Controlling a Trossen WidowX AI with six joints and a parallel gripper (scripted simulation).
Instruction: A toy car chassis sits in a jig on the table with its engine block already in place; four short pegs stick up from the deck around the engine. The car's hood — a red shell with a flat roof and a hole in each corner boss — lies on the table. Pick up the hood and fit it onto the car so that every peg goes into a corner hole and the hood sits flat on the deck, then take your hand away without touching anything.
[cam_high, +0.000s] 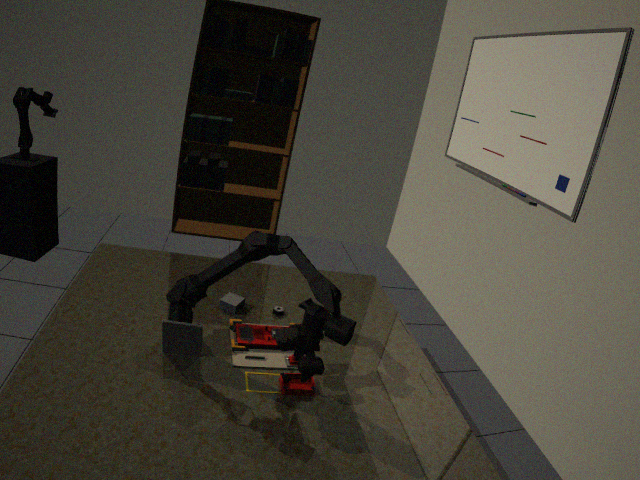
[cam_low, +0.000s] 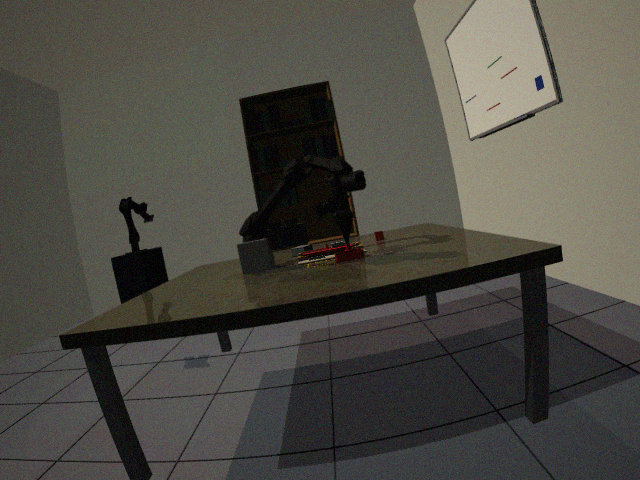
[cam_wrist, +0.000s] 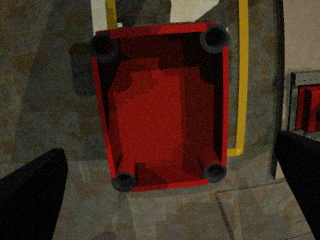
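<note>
The red hood lies 6 cm below my gripper tip.
</note>
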